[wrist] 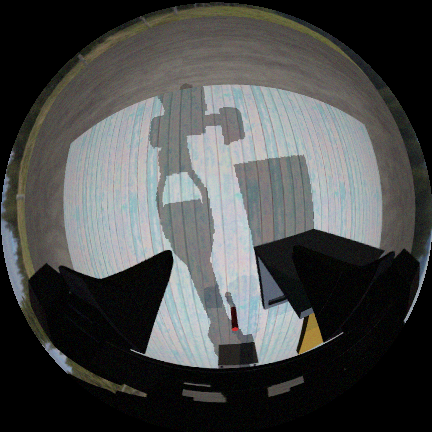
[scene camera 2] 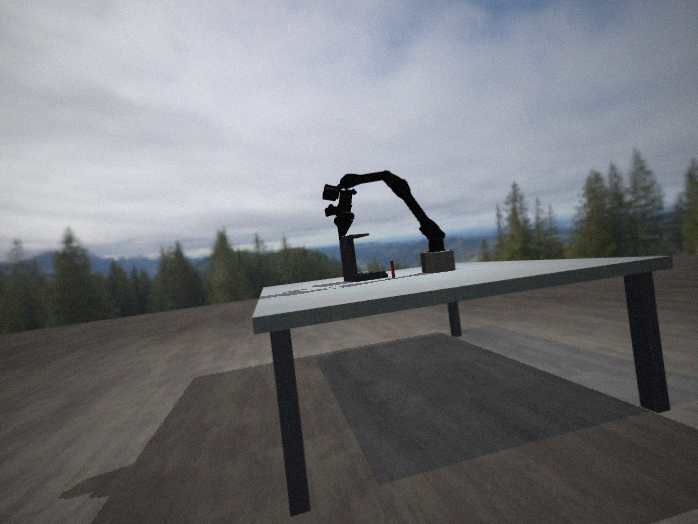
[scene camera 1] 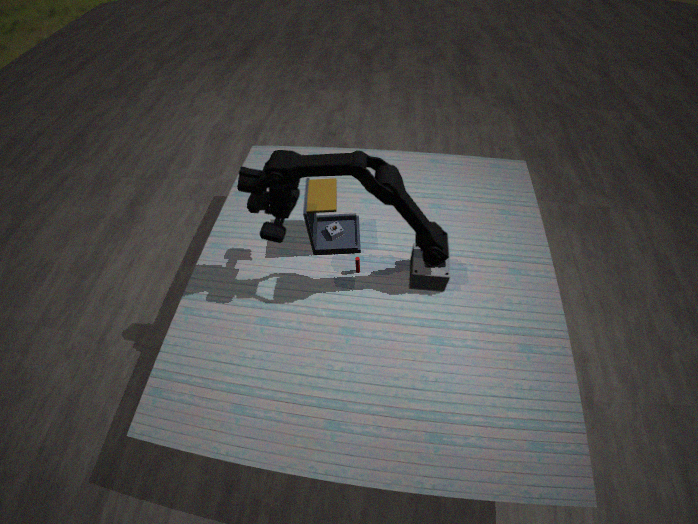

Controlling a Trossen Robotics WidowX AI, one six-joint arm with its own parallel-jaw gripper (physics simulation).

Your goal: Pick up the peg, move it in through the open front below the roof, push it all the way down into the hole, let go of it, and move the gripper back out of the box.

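Pixels of known places: gripper, between the fingertips: [wrist: 234,255] [scene camera 2: 341,237]; arm's base, origin of its link: [scene camera 2: 437,251] [scene camera 1: 434,258].
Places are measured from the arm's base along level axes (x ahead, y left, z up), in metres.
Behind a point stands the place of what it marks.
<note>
The red peg [scene camera 1: 357,264] @(x 0.245, y -0.008, z -0.044 m) [scene camera 2: 392,269] @(x 0.249, y -0.009, z -0.059 m) [wrist: 234,318] @(x 0.251, y -0.016, z -0.048 m) stands upright on the table, outside the box and close to its near right corner in scene camera 1. The box [scene camera 1: 308,228] @(x 0.400, y -0.083, z 0.055 m) [scene camera 2: 349,260] @(x 0.408, y -0.138, z 0.006 m) [wrist: 277,260] @(x 0.406, y -0.102, z 0.005 m) has a tall dark wall, a low rim and a yellow roof [scene camera 1: 321,195] @(x 0.355, y -0.159, z 0.125 m) [scene camera 2: 359,235] @(x 0.357, y -0.097, z 0.119 m) [wrist: 310,336] @(x 0.347, y -0.106, z 0.126 m). A light block with the hole [scene camera 1: 334,229] @(x 0.332, y -0.181, z -0.075 m) sits on the box floor; the wrist view does not show it. My gripper [scene camera 2: 342,232] @(x 0.469, y -0.034, z 0.113 m) [wrist: 234,255] @(x 0.469, y -0.034, z 0.113 m) is open and empty, pointing down, high beside the tall wall on the side away from the arm's base. Its fingertips are hard to make out in scene camera 1.
The arm's base [scene camera 1: 429,276] @(x 0.020, y 0.060, z -0.011 m) [scene camera 2: 437,261] @(x 0.047, y 0.059, z -0.047 m) [wrist: 238,354] @(x 0.067, y -0.007, z -0.045 m) stands on the table [scene camera 1: 360,383] @(x 0.234, y 0.364, z -0.098 m) [scene camera 2: 479,284] @(x 0.311, y 0.617, z -0.101 m) [wrist: 115,200] @(x 0.573, y 0.231, z -0.099 m), to the right of the box and peg in scene camera 1. The arm arches above the box. Dark shadows of the arm and box lie across the table.
</note>
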